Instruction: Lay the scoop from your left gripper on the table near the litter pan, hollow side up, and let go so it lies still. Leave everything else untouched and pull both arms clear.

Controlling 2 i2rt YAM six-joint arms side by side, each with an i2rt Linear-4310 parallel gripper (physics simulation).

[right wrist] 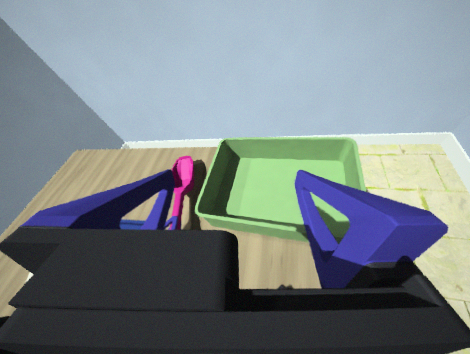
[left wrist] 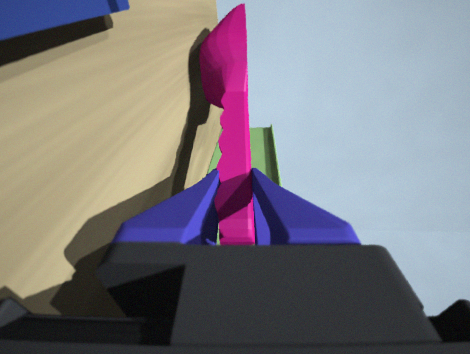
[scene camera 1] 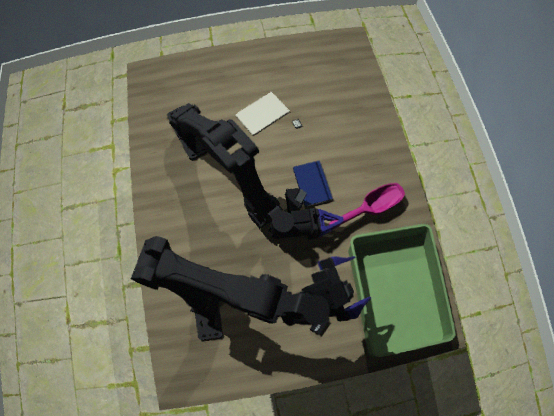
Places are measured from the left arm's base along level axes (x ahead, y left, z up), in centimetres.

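Pixels of known places: left gripper, fingertip midpoint: (right wrist: 177, 218) (left wrist: 235, 176) (scene camera 1: 342, 220); right gripper, fingertip midpoint: (right wrist: 234, 176) (scene camera 1: 362, 277); left arm's base at its link origin: (scene camera 1: 187, 132); right arm's base at its link origin: (scene camera 1: 206, 304).
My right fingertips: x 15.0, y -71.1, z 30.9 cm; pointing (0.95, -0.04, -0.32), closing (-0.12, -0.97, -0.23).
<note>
For each thing: its top centre in the pictures, then the offset to it from my right fingertips. "pt": a spot on its surface instead. Level surfaces: height alone.
- magenta scoop at its top centre: (left wrist: 256, 88) (scene camera 1: 367, 205) (right wrist: 177, 187) dx +19.8, dy +20.0, dz -25.1 cm
- wooden table at its surface level: dz -30.9 cm
- green litter pan at its top centre: (left wrist: 270, 244) (right wrist: 276, 174) (scene camera 1: 404, 288) dx +14.6, dy -6.2, dz -22.5 cm
- blue book-like object at its top centre: (scene camera 1: 312, 182) (right wrist: 132, 235) dx +10.6, dy +35.5, dz -29.8 cm
- cream rectangle at a spot on its surface: (scene camera 1: 262, 113) pt dx +9.4, dy +65.0, dz -30.4 cm
- small grey-white square at a spot on its surface: (scene camera 1: 297, 123) pt dx +17.5, dy +56.2, dz -30.6 cm
My left gripper (scene camera 1: 341, 219) (left wrist: 235, 176) is shut on the handle of the magenta scoop (scene camera 1: 385, 197) (left wrist: 235, 130) (right wrist: 183, 170). The scoop's hollow side faces up, and its shadow lies close beside it on the wooden table (scene camera 1: 325, 65). A small gap under the bowl seems to show; its exact height is hard to tell. The bowl is just above the green litter pan (scene camera 1: 442, 285) (left wrist: 262, 150) (right wrist: 250, 225) in the scene view, apart from it. My right gripper (scene camera 1: 362, 278) (right wrist: 234, 176) is open and empty at the pan's left rim in the scene view.
A blue book-like object (scene camera 1: 314, 181) (left wrist: 55, 17) lies beside the left wrist, on the side away from the pan. A cream rectangle (scene camera 1: 262, 113) and a small grey-white square (scene camera 1: 297, 123) lie farther up the table in the scene view. The table's right edge runs close past the scoop bowl.
</note>
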